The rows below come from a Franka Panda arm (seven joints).
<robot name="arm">
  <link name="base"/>
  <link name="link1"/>
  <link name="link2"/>
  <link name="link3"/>
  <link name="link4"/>
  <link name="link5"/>
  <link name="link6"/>
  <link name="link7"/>
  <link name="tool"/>
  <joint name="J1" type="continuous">
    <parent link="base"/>
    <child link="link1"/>
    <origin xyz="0 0 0.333" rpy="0 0 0"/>
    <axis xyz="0 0 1"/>
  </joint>
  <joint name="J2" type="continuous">
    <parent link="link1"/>
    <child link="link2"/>
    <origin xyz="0 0 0" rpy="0 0 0"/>
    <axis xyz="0 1 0"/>
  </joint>
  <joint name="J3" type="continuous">
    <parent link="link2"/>
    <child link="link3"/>
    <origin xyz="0 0 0.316" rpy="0 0 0"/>
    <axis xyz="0 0 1"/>
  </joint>
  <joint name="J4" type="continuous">
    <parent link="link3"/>
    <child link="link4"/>
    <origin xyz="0.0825 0 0" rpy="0 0 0"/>
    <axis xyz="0 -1 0"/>
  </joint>
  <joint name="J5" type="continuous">
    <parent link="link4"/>
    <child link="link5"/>
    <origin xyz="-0.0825 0 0.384" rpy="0 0 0"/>
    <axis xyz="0 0 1"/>
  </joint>
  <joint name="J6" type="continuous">
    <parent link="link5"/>
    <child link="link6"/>
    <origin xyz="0 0 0" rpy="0 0 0"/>
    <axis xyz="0 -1 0"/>
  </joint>
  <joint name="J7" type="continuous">
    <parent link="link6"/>
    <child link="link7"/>
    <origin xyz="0.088 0 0" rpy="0 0 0"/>
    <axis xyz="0 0 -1"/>
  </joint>
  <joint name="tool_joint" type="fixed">
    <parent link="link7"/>
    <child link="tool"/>
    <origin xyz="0 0 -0.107" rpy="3.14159 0 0"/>
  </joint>
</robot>
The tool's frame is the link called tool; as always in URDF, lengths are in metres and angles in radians. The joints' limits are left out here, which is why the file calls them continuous.
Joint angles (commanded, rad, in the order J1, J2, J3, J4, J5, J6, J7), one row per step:
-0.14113, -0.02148, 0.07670, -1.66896, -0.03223, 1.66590, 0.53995
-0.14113, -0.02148, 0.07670, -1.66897, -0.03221, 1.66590, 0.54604
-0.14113, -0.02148, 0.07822, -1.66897, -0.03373, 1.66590, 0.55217
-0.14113, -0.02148, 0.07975, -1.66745, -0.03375, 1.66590, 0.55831
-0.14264, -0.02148, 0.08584, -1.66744, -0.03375, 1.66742, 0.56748
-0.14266, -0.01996, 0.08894, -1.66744, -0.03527, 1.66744, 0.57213
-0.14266, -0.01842, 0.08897, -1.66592, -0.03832, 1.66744, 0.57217
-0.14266, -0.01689, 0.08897, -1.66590, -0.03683, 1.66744, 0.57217
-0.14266, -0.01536, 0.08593, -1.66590, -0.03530, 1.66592, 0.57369
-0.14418, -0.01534, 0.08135, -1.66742, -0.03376, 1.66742, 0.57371
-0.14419, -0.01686, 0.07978, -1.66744, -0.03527, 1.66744, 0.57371
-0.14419, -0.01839, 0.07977, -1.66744, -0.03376, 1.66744, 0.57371
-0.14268, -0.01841, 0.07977, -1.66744, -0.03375, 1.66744, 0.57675
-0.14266, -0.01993, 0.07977, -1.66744, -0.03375, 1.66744, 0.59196
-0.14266, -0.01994, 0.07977, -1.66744, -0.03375, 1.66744, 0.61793
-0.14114, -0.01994, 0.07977, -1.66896, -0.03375, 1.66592, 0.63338
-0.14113, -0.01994, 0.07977, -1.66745, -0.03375, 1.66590, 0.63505
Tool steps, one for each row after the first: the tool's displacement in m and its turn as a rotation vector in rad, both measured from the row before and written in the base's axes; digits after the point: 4 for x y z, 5 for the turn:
0.0000, 0.0000, 0.0000, 0.00012, -0.00020, -0.00609
0.0001, 0.0007, 0.0000, -0.00145, -0.00012, -0.00449
0.0001, 0.0008, 0.0007, -0.00004, -0.00173, -0.00460
0.0003, 0.0026, 0.0001, -0.00005, -0.00184, -0.00453
0.0005, 0.0015, -0.0008, -0.00128, 0.00140, -0.00145
0.0005, -0.0003, -0.0001, -0.00290, 0.00017, 0.00023
0.0004, 0.0001, -0.0008, 0.00170, 0.00141, -0.00012
0.0001, -0.0016, -0.0010, 0.00189, 0.00288, -0.00474
-0.0001, -0.0033, -0.0006, 0.00161, -0.00006, -0.00619
-0.0005, -0.0010, 0.0008, -0.00170, -0.00141, -0.00146
-0.0004, 0.0002, 0.0008, 0.00128, -0.00161, -0.00013
0.0001, 0.0008, 0.0000, 0.00006, -0.00013, -0.00153
-0.0004, 0.0001, 0.0008, 0.00004, -0.00206, -0.01518
0.0000, 0.0000, 0.0000, 0.00046, -0.00095, -0.02595
-0.0002, 0.0009, -0.0009, 0.00043, 0.00247, -0.01397
0.0001, 0.0000, 0.0007, -0.00007, -0.00155, -0.00166

